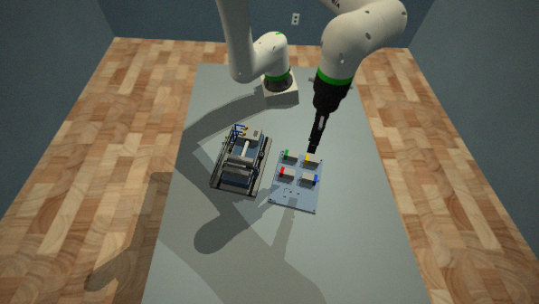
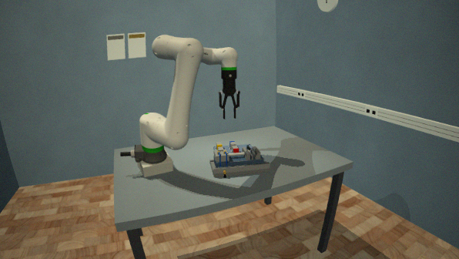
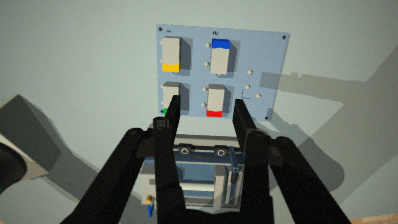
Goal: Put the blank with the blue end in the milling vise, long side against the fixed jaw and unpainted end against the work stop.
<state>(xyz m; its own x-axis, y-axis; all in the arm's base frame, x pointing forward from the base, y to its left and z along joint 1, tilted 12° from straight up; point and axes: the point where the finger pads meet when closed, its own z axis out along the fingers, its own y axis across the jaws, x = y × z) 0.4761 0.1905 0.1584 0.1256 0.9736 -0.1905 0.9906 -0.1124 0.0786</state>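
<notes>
The plate lies 30 mm ahead of my hand, 20 mm to the right of it and 240 mm below it. Round my hand: yellow-ended blank: 60 mm behind, 40 mm to the left, 220 mm below; then red-ended blank: 20 mm ahead, 70 mm to the right, 220 mm below; then green-ended blank: 70 mm behind, 50 mm to the right, 220 mm below.
</notes>
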